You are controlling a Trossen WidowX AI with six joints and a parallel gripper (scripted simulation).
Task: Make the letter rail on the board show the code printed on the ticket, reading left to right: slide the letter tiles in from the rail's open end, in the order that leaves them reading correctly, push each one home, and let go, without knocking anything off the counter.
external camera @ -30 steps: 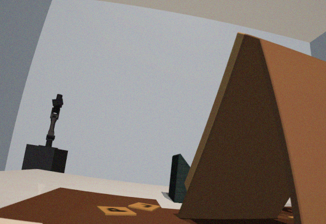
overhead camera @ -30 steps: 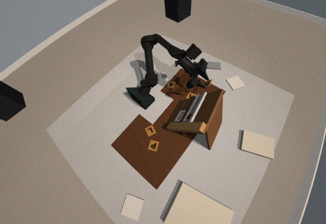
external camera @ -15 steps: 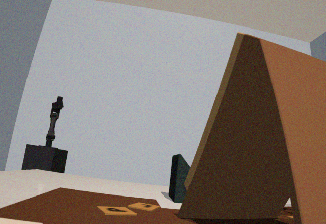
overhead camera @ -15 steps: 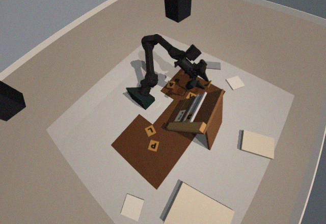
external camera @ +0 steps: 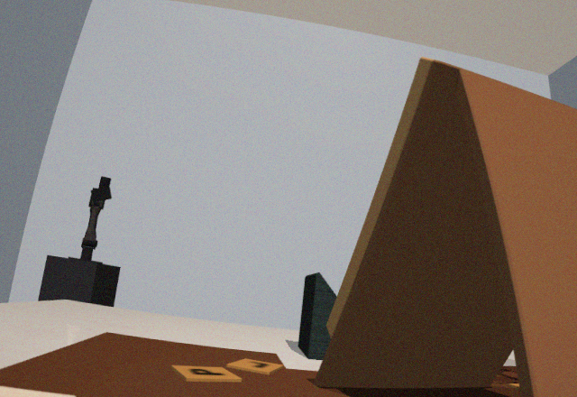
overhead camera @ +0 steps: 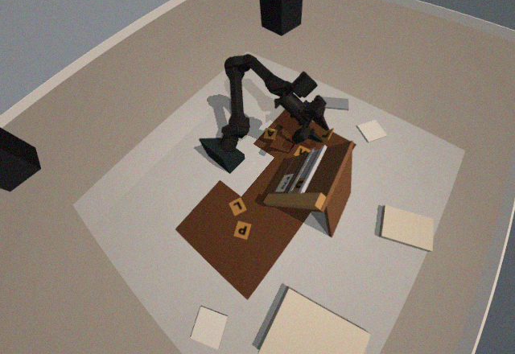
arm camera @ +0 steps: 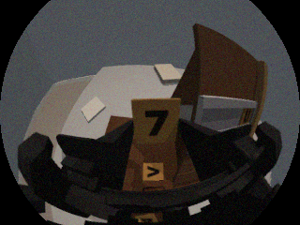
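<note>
Right now the white ticket is 20 cm to the right of my gripper tip and 9 cm below it. Also, from my gripper tip: letter tile right at my gripper tip; brown mat 23 cm to the right, 18 cm below, 9 cm behind; grey slab 31 cm to the left, 18 cm below, 15 cm behind.
</note>
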